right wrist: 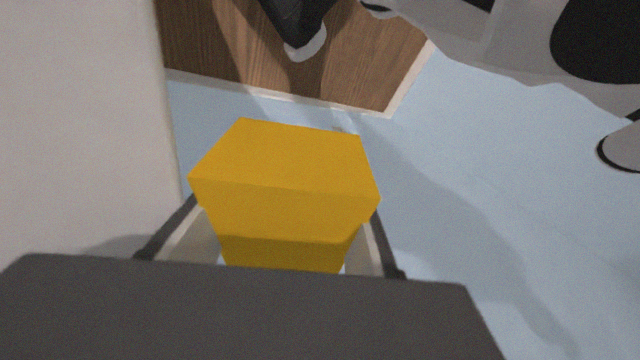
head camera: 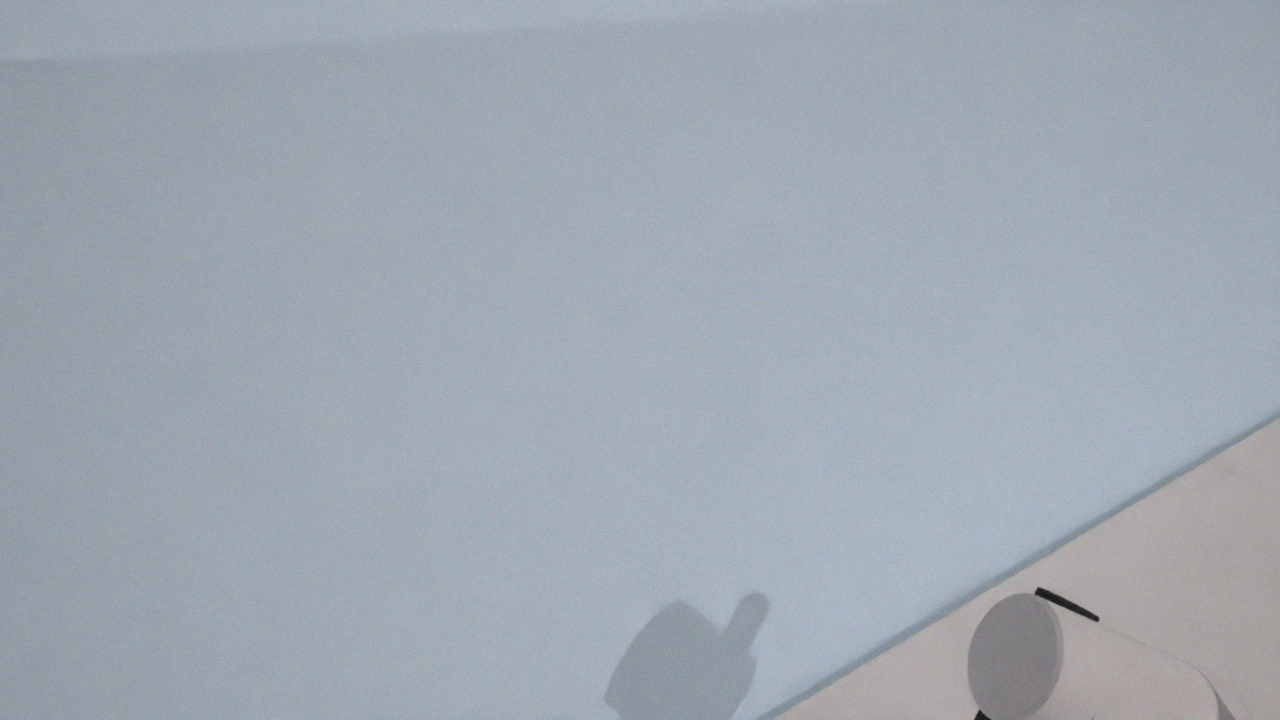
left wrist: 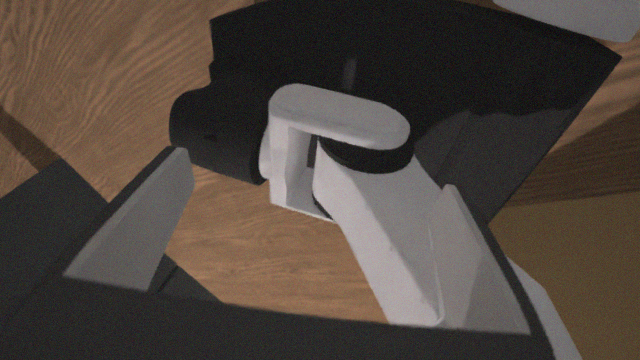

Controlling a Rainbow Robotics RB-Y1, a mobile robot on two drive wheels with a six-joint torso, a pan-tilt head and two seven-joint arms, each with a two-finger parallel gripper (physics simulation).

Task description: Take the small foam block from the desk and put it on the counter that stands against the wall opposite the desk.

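Places are measured from the robot's base along level axes (x ahead, y left, z up), in centimetres.
Pixels of known places: left gripper, fingertip midpoint: (left wrist: 315, 183); right gripper, fingertip midpoint: (right wrist: 296, 175).
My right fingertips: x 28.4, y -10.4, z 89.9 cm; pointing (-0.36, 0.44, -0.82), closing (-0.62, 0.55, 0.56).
Note:
For each thing: its top centre in the pictures, then the offset to it from my right fingertips. "pt": a spot on its surface instead. Level surfaces: height alone.
- yellow foam block, top centre: (right wrist: 329, 283) dx +1.8, dy +0.5, dz +5.4 cm
- pale counter top, surface height: dz +1.1 cm
- tan cabinet face, surface spot: (left wrist: 575, 260) pt dx +0.5, dy -5.9, dz -71.4 cm
- wooden floor, surface height: dz -89.9 cm
The yellow foam block (right wrist: 285, 190) is held between the fingers of my right gripper (right wrist: 287, 235) in the right wrist view. My right gripper is shut on it. The pale counter top (right wrist: 75, 125) (head camera: 1190, 555) fills the left of the right wrist view, with the block seen just right of its edge. It also shows at the lower right of the head view, behind part of my right arm. The gripper and block do not show in the head view. My left gripper (left wrist: 315, 183) is open and empty, with its fingers wide apart. The desk does not show.
The blue wall (head camera: 537, 313) (right wrist: 500, 225) meets the counter's back edge in the head view and bears an arm shadow. A tan cabinet face (left wrist: 575, 260) shows at the right of the left wrist view. The dark base (left wrist: 400, 60) stands over wooden floor (left wrist: 90, 75).

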